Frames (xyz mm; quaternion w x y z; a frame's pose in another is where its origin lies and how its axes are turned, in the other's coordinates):
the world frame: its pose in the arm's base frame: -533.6 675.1 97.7 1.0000 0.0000 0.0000 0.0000
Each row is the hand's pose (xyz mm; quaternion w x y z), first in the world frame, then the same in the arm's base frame.
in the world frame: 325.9 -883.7 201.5 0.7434 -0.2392 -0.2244 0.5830
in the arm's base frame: -207.7 -208.6 299.2 0.7434 -0.2392 -0.2244 0.5830
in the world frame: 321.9 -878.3 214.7 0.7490 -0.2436 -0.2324 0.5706
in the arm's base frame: -211.7 -203.2 312.4 0.7490 -0.2436 -0.2324 0.5706
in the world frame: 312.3 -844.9 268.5 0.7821 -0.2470 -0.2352 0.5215
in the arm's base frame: -221.3 -169.8 366.2 0.7821 -0.2470 -0.2352 0.5215
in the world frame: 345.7 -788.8 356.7 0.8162 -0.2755 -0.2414 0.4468
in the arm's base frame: -187.9 -113.7 454.4 0.8162 -0.2755 -0.2414 0.4468
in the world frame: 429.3 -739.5 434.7 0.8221 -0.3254 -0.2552 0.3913
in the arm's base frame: -104.3 -64.4 532.4 0.8221 -0.3254 -0.2552 0.3913
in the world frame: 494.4 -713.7 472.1 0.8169 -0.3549 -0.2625 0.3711
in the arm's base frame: -39.2 -38.6 569.8 0.8169 -0.3549 -0.2625 0.3711
